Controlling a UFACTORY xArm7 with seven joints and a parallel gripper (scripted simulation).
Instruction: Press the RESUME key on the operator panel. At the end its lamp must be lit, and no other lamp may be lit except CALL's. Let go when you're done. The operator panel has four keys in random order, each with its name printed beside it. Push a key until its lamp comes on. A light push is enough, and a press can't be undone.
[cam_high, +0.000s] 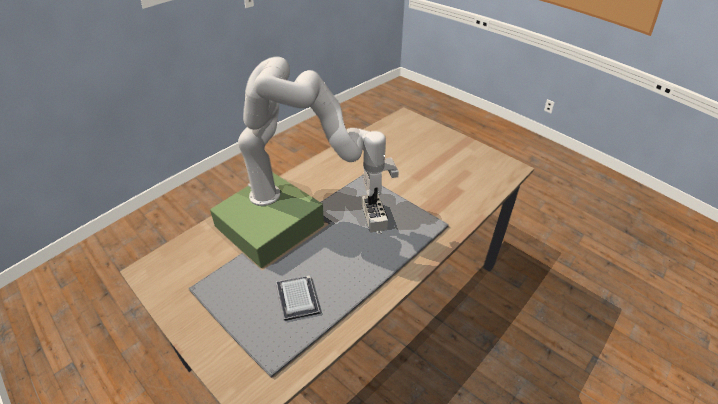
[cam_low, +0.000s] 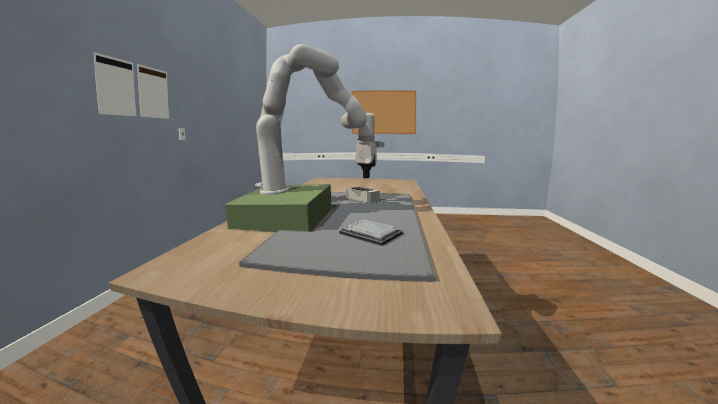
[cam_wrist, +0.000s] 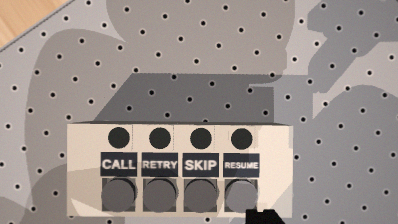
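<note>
Right now the operator panel is 100 mm below my hand, 30 mm to the left of it and 30 mm behind it.
</note>
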